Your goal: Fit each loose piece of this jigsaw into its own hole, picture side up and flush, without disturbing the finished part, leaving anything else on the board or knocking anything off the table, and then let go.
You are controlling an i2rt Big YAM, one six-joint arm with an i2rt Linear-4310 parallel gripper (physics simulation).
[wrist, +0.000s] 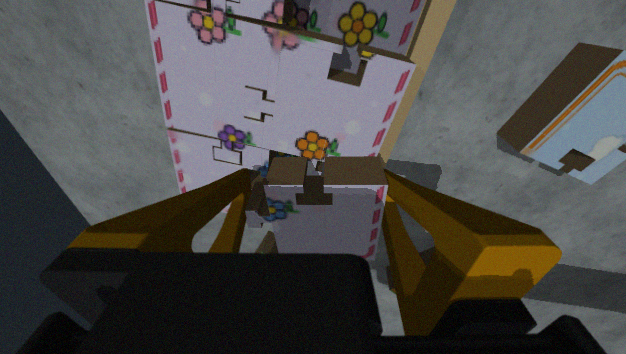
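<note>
My gripper (313, 178) is shut on a pale lilac jigsaw piece (330, 222) with a blue flower at its left and a red dashed edge at its right. The piece is picture side up, in front of the finished part (200, 75) and overlapping its near edge in this view; its height above the board cannot be told. The finished part has pink, purple and orange flowers and a notch near its right side. A sunken open area with a printed yellow flower (357, 26) shows beyond it. The place under the held piece is mostly hidden.
A thick light blue piece (595, 122) with orange lines and brown sides lies on the grey table (465, 110) at the right. A tan wooden rim (434, 35) runs along the board's right side. A dark area (25, 210) lies past the table edge at the left.
</note>
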